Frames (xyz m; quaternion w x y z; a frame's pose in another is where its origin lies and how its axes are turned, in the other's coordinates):
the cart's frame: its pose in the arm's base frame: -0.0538 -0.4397 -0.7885 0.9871 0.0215 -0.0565 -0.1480
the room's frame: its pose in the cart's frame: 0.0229 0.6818 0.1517 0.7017 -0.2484 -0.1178 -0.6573
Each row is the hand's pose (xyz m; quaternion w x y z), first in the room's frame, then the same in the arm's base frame.
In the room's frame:
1: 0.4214 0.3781 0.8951 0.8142 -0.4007 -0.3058 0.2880
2: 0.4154 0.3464 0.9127 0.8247 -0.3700 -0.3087 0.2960
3: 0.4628 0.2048 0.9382 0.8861 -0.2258 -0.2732 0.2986
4: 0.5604 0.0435 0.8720 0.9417 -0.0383 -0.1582 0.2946
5: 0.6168 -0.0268 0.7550 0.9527 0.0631 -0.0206 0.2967
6: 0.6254 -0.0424 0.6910 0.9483 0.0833 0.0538 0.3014
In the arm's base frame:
1: 0.6013 0.1000 0.3565 0.5888 -0.6749 0.1017 -0.4330
2: 0.5757 0.1211 0.3723 0.6074 -0.6619 0.0769 -0.4325
3: 0.4354 0.1288 0.4287 0.6799 -0.5621 -0.0188 -0.4705
4: 0.2476 0.0606 0.4279 0.7614 -0.3735 -0.1014 -0.5201
5: 0.1453 -0.0175 0.3554 0.8053 -0.2100 -0.0984 -0.5456
6: 0.1159 -0.0471 0.3037 0.8184 -0.1403 -0.0683 -0.5530

